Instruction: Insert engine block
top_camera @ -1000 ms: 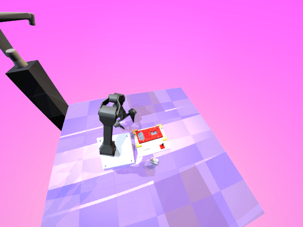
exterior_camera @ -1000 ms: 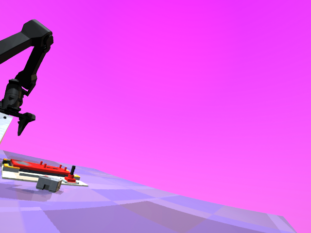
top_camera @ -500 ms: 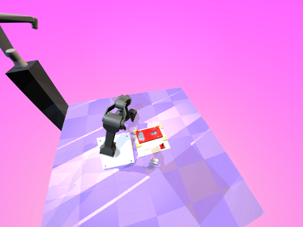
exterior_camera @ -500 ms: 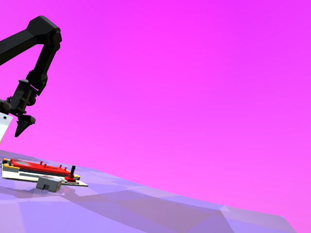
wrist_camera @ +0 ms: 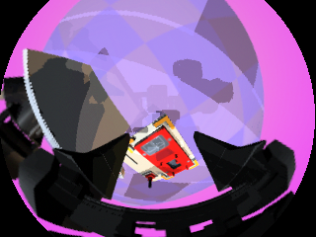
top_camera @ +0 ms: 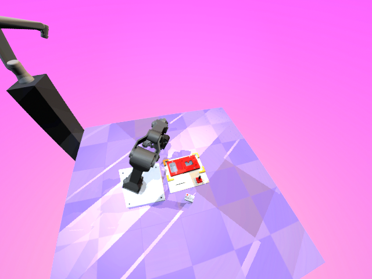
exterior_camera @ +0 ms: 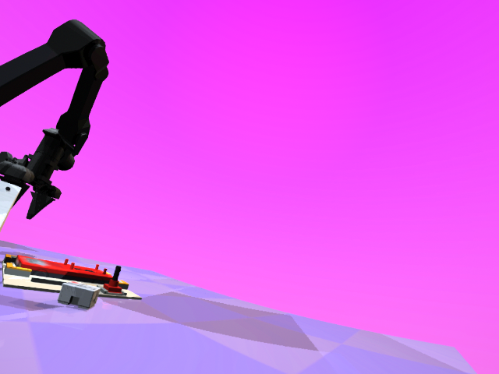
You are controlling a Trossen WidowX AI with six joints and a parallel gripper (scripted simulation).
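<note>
The grey engine block lies 110 mm ahead of my gripper tip, 280 mm to the right of it and 100 mm below it.
</note>
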